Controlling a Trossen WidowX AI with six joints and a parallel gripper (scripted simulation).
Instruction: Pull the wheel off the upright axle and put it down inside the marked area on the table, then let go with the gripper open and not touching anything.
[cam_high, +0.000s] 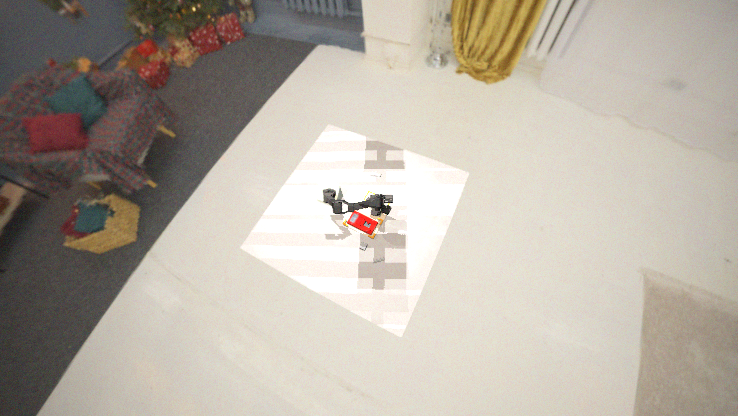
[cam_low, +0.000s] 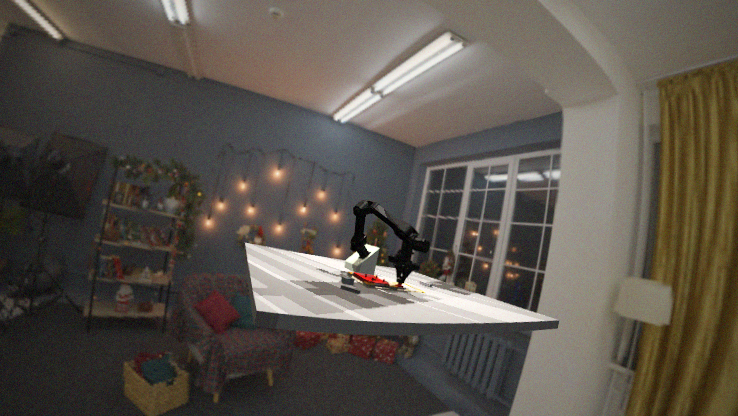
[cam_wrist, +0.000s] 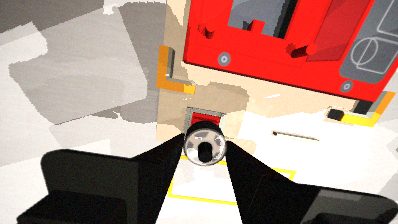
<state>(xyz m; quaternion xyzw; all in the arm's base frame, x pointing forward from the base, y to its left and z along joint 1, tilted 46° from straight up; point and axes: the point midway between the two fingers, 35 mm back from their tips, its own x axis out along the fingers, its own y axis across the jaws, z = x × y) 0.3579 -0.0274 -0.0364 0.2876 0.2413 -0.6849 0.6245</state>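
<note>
My gripper tip is right at the wheel. Also, from my gripper tip: black axle right at my gripper tip; then thin rod 330 mm to the right, 130 mm ahead, 30 mm below.
</note>
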